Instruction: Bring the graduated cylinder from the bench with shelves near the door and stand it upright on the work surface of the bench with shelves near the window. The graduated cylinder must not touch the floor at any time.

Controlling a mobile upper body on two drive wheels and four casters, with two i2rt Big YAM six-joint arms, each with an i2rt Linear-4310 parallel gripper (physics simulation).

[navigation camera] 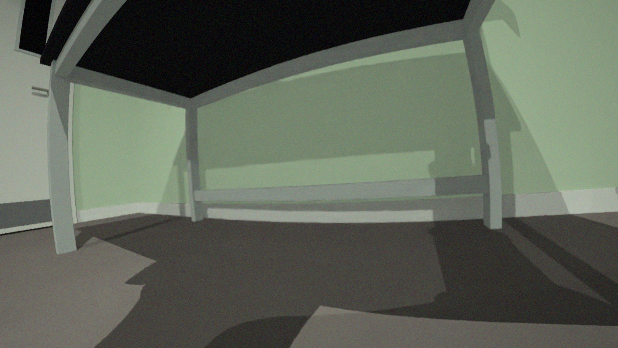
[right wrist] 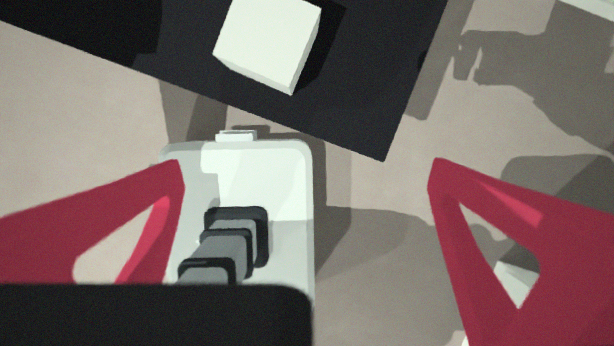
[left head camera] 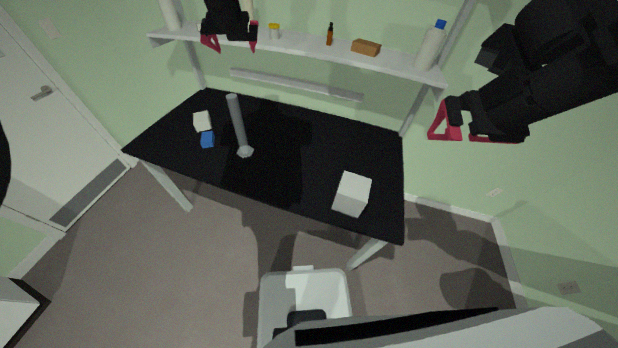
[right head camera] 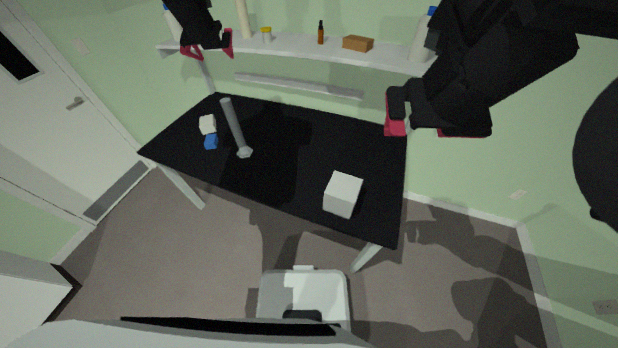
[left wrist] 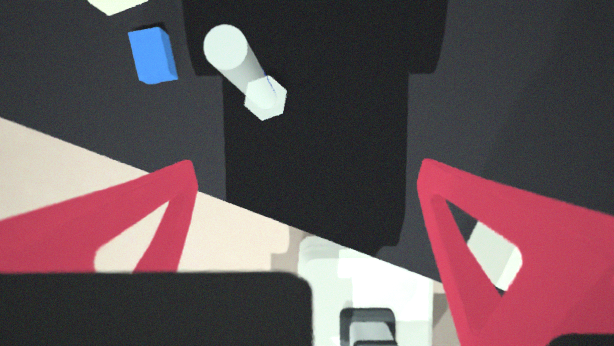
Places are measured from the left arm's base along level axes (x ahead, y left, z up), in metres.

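Where they show: left gripper, between the fingertips: [left head camera: 236, 51] [right head camera: 217, 58] [left wrist: 307, 172]; right gripper, between the fingertips: [right wrist: 306, 172] [left head camera: 449, 137] [right head camera: 412, 132].
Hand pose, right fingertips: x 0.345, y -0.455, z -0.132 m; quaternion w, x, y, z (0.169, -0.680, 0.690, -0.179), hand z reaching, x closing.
Each offset is from my right fingertips to the top centre of the thing. Level surfaces: height alone.
The graduated cylinder @[0.195 m down, 0.473 m ahead, 0.539 m left] [left head camera: 238, 122] [right head camera: 233, 125] [left wrist: 241, 72], grey with a hexagonal base, stands upright on the black top of the bench with shelves @[0.515 m down] [left head camera: 350, 145] [right head camera: 350, 145] beside the door. My left gripper [left head camera: 231, 46] [right head camera: 210, 52] [left wrist: 307, 172] is open and empty. It hangs high at shelf level, above and apart from the cylinder. My right gripper [left head camera: 465, 138] [right head camera: 417, 134] [right wrist: 306, 172] is open and empty, out past the bench's right end in the head views. The bench near the window cannot be made out in these views.
A blue block @[0.476 m down, 0.554 m ahead, 0.757 m left] [left head camera: 207, 139] [right head camera: 210, 141] [left wrist: 152, 55] and a small white block @[0.458 m down, 0.713 m ahead, 0.834 m left] [left head camera: 202, 121] [right head camera: 207, 124] lie left of the cylinder. A larger white box @[0.386 m down, 0.156 m ahead, 0.049 m left] [left head camera: 352, 193] [right head camera: 343, 194] [right wrist: 270, 42] stands near the bench's right end. The shelf @[0.059 m down] [left head camera: 300, 46] [right head camera: 295, 49] holds bottles and a brown box @[0.019 m down, 0.650 m ahead, 0.031 m right] [left head camera: 366, 47] [right head camera: 358, 43].
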